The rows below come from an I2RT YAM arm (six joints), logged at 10 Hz.
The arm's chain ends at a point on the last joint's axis. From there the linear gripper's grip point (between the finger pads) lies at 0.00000 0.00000 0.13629 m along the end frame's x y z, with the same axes.
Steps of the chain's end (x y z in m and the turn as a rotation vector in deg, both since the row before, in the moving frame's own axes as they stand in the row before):
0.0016 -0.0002 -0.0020 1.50 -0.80 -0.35
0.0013 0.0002 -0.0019 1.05 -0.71 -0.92
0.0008 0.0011 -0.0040 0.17 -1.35 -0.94
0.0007 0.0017 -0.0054 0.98 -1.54 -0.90
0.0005 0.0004 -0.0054 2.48 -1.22 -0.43
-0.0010 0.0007 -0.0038 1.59 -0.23 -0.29
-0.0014 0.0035 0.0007 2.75 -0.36 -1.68
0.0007 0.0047 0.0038 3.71 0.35 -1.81
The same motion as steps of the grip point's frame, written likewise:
-0.0003 -0.0038 -0.0021 1.50 -0.80 -0.35
-0.0004 -0.0023 -0.0019 1.05 -0.71 -0.92
-0.0024 0.0007 -0.0040 0.17 -1.35 -0.94
-0.0030 -0.0006 -0.0055 0.98 -1.54 -0.90
-0.0024 -0.0055 -0.0056 2.48 -1.22 -0.43
-0.0016 -0.0031 -0.0039 1.59 -0.23 -0.29
-0.0024 -0.0030 0.0005 2.75 -0.36 -1.68
0.0014 -0.0041 0.0035 3.71 0.35 -1.81

